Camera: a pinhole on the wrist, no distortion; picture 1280 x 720 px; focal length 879.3 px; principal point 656.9 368.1 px. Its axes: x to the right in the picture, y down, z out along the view. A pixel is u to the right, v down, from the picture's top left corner.
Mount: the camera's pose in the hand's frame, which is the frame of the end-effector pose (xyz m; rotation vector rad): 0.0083 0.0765 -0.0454 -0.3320 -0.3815 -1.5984
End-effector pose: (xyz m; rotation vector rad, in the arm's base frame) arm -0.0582 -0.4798 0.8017 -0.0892 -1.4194 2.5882
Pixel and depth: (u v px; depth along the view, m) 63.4 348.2 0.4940
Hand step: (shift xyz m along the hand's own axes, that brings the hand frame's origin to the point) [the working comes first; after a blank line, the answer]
In the camera's frame: -0.3334 -0.0112 0.4940

0.0092 0.5923 0.2534
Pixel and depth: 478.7 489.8 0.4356
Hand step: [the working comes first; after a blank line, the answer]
In the camera's frame: -0.0883 0.0603 0.4356

0.0663 0.3431 0.3106
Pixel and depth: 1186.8 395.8 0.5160
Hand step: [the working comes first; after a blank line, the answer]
In the camera's frame: 0.3110 0.0163 0.5160

-0.0039 0.0218 0.5547
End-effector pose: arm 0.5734 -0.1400 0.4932 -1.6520 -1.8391 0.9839
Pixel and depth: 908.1 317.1 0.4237
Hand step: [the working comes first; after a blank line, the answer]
In the camera's frame: 0.1210 -0.0246 0.4237

-0.0312 0.1540 0.3873
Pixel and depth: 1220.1 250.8 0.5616
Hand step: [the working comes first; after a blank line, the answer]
In the camera's frame: 0.3597 -0.0749 0.5616

-0.0987 0.0023 0.6130
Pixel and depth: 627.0 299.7 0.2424
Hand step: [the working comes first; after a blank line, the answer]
In the camera's frame: -0.0082 -0.0189 0.2424

-0.0143 0.1907 0.1682
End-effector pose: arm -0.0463 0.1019 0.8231 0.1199 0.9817 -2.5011
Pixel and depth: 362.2 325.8 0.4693
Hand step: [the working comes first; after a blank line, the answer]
In the camera's frame: -0.1573 -0.0226 0.4693

-0.0127 0.4239 0.3073
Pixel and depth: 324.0 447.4 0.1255
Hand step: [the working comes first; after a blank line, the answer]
In the camera's frame: -0.0475 0.0113 0.1255

0.0203 0.1734 0.0473
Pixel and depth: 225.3 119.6 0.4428
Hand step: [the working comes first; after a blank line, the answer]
In the camera's frame: -0.2173 -0.1251 0.4428

-0.1108 0.4712 0.2529
